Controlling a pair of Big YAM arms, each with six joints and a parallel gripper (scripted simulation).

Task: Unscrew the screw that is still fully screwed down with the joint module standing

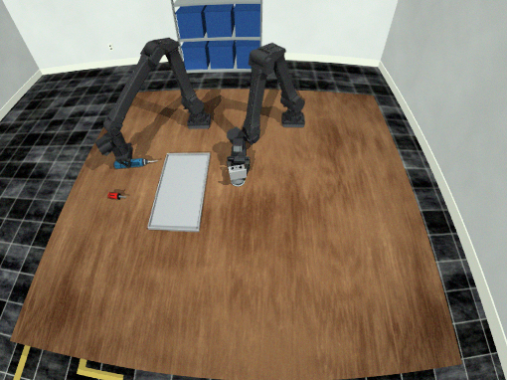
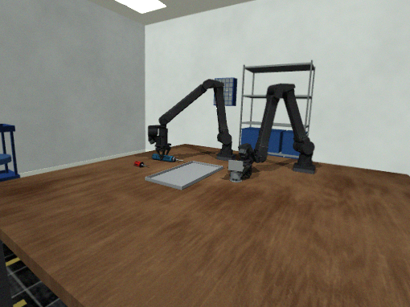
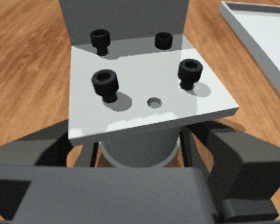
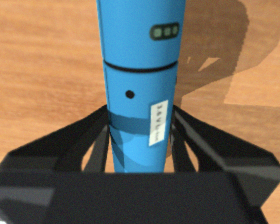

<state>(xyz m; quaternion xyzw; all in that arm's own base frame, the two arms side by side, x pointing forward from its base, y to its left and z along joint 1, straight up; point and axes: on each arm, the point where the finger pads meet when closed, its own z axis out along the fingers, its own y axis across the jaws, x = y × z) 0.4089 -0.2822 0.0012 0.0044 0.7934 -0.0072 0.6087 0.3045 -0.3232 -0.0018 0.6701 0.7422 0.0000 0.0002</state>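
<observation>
The grey bracket lies 5 cm above my left hand. From my left hand the other things lie so: screw 5 cm above, 2 cm behind, 1 cm to the left; flat grey tray 26 cm to the right, 5 cm ahead, 2 cm below; small red-handled tool 56 cm to the right, 9 cm ahead, 1 cm below.
</observation>
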